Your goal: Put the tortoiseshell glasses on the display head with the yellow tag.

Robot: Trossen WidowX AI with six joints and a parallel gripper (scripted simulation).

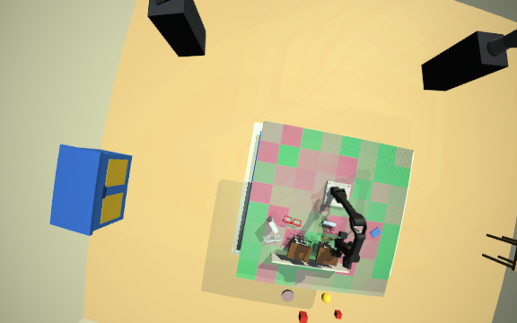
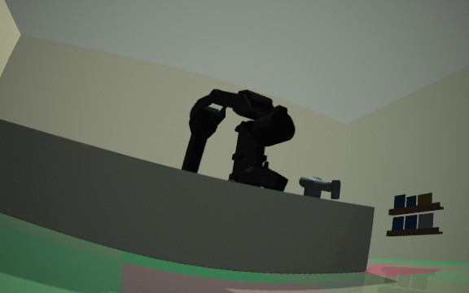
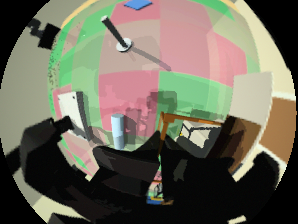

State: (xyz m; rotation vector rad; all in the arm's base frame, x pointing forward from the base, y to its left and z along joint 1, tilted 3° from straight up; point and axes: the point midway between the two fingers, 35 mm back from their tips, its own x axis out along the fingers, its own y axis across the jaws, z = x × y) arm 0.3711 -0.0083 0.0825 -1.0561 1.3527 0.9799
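My gripper tip is 90 mm short of the display head, 60 mm to the left of it and 10 mm above it. Round my gripper tip: blue block: 10 mm behind, 380 mm to the left, 70 mm below; white base: 190 mm ahead, 200 mm to the right, 10 mm below.
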